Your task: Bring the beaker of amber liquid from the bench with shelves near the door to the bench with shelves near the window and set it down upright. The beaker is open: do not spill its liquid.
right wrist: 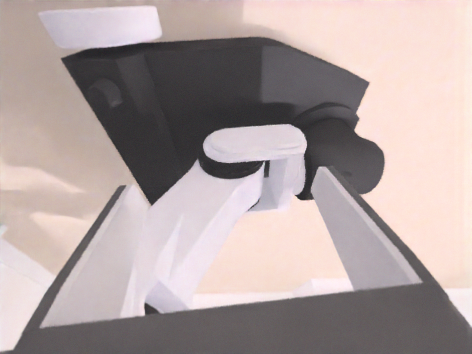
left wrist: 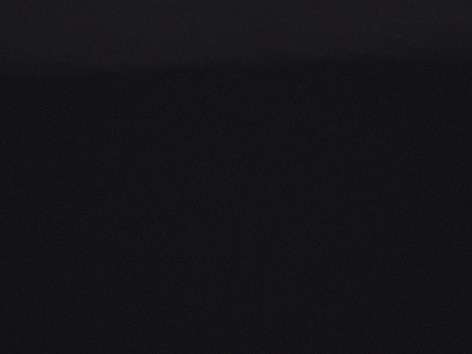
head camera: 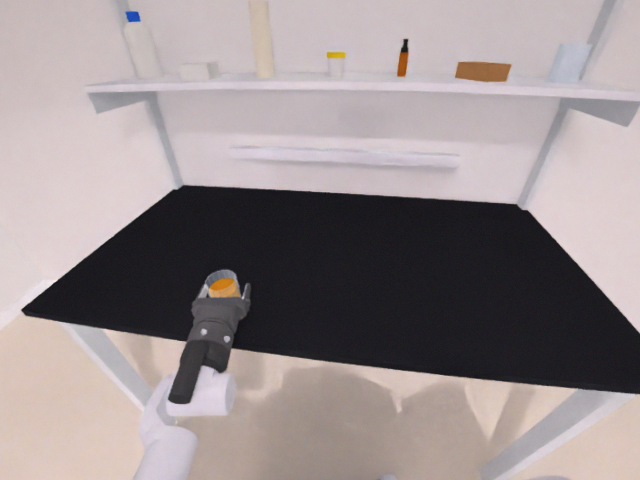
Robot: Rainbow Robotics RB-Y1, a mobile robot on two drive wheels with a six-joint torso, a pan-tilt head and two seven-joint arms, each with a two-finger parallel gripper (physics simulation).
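The beaker of amber liquid point(head camera: 224, 285) stands upright on the black bench top point(head camera: 361, 268), near its front edge at the left of the head camera view, with the liquid inside. My left gripper point(head camera: 225, 290) is open around it, one finger on each side, with a gap visible at the right finger. The left wrist view is almost wholly dark and shows neither the beaker nor the fingers. My right gripper point(right wrist: 229, 186) is open and empty, away from the bench, with the robot's own body beyond it.
A shelf point(head camera: 299, 82) runs above the back of the bench. It holds a blue-capped bottle point(head camera: 142, 49), a tall pale cylinder point(head camera: 262, 41), a yellow-lidded jar point(head camera: 336, 66), an amber bottle point(head camera: 402, 62) and a brown box point(head camera: 482, 71). A pale rail point(head camera: 341, 156) runs along the back wall.
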